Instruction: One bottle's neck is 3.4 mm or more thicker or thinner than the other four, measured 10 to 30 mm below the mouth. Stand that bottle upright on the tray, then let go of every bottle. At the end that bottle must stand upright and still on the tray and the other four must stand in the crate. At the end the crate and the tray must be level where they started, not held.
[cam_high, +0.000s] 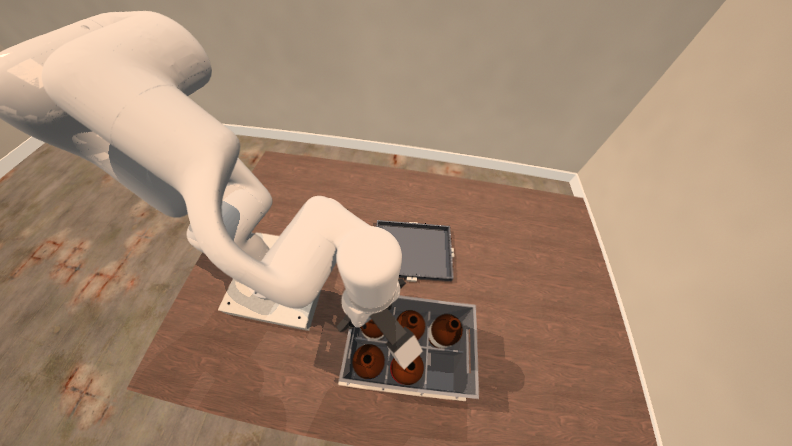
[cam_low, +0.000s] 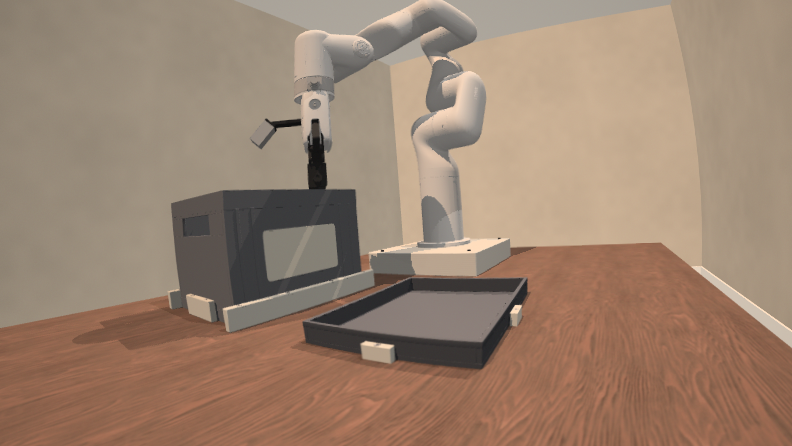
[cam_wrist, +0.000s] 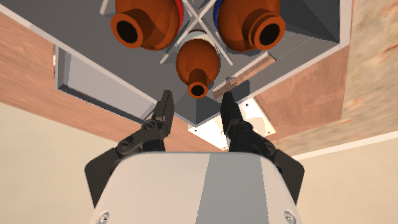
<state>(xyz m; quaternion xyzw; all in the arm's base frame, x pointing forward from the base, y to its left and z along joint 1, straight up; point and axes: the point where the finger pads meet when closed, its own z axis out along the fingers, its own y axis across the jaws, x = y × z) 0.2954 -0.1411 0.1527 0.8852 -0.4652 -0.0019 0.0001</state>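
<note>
My gripper is now 110 mm above the brown bottle, 90 mm short of it and 10 mm to the left of it. The rest, counted from my hand: dark tray 230 mm to the left, 190 mm below, 130 mm ahead; then dark grey crate 110 mm below, 80 mm ahead, 60 mm to the right.
</note>
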